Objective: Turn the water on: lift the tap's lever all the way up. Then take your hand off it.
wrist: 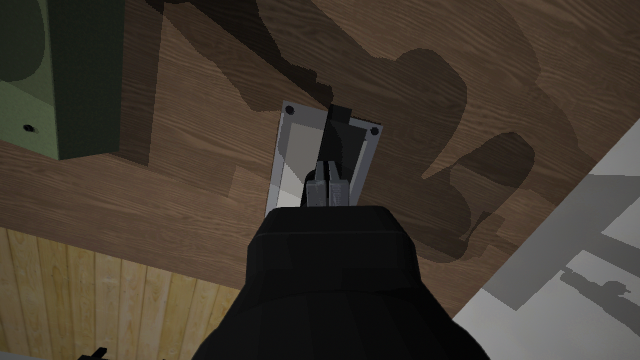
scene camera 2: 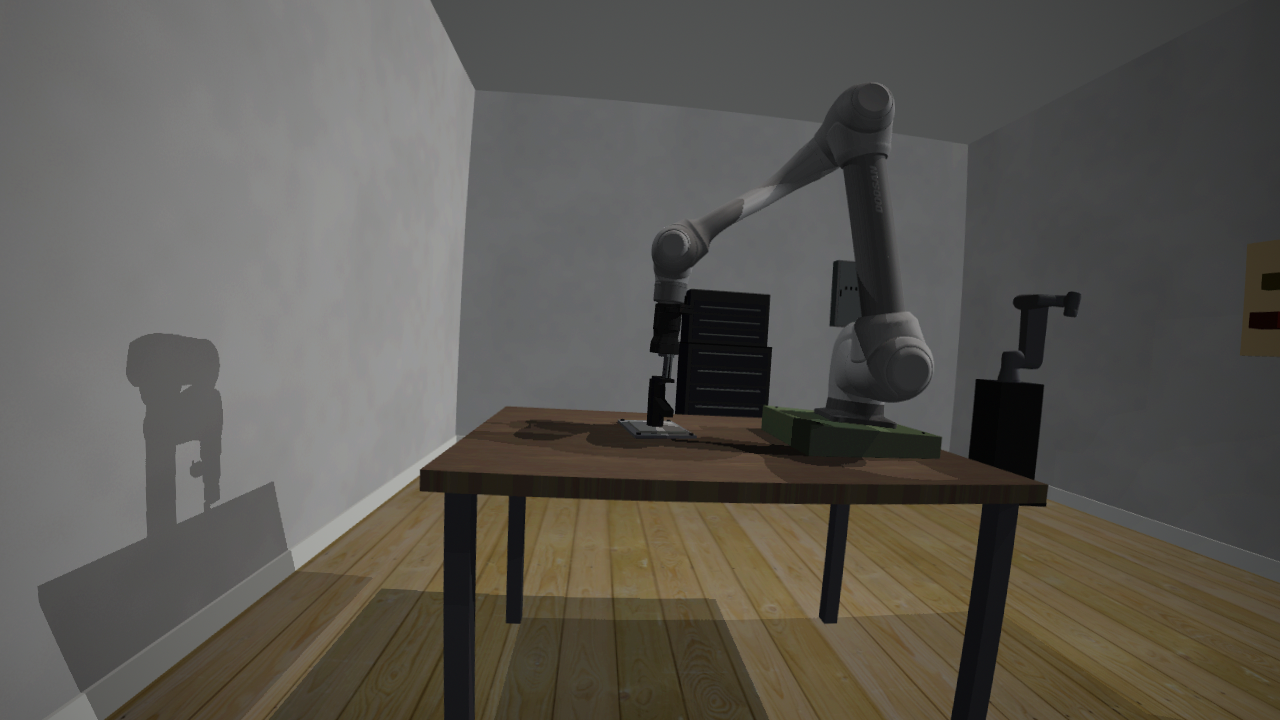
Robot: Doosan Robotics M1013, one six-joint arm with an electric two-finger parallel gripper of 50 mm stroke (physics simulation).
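Places are measured from the arm's base along level axes (x right, y ahead, z up), in metres.
Pixels of known places: gripper, between the fingertips: (wrist: 326, 172) (scene camera 2: 666, 377); arm's base, origin of its link: (scene camera 2: 852, 420).
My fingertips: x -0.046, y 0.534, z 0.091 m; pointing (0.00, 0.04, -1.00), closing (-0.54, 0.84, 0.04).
Observation:
For each thing: its middle in the pictures, then the offset to it from my fingertips. "spot": a spot on its surface instead. Level surfaces: height alone.
- black tap, a spot on its surface: (wrist: 340, 114) spot: dx -0.057, dy -0.009, dz -0.077 m
- pale grey plate, a spot on its surface: (wrist: 306, 113) spot: dx -0.036, dy -0.050, dz -0.148 m
- brown wooden table, height of its surface: dz -0.156 m
A black tap (scene camera 2: 656, 404) (wrist: 340, 114) stands upright on a pale grey plate (scene camera 2: 680, 431) (wrist: 306, 113) on the table. A thin dark part at the tap's top meets the fingers in the scene view; its lever cannot be told apart clearly, nor its angle. My gripper (scene camera 2: 667, 376) (wrist: 326, 172) points down at the top of the tap. Its two fingers are shut together with nothing between them. Whether they touch the tap cannot be told. In the wrist view the fingers and the black gripper housing hide part of the tap and the plate's near end.
The arm's green base block (scene camera 2: 872, 442) (wrist: 86, 75) sits on the brown wooden table (scene camera 2: 554, 470) (wrist: 200, 220), to the right of the plate in the scene view. A dark drawer cabinet (scene camera 2: 729, 353) stands behind the table. Shadows of the arm fall across the tabletop.

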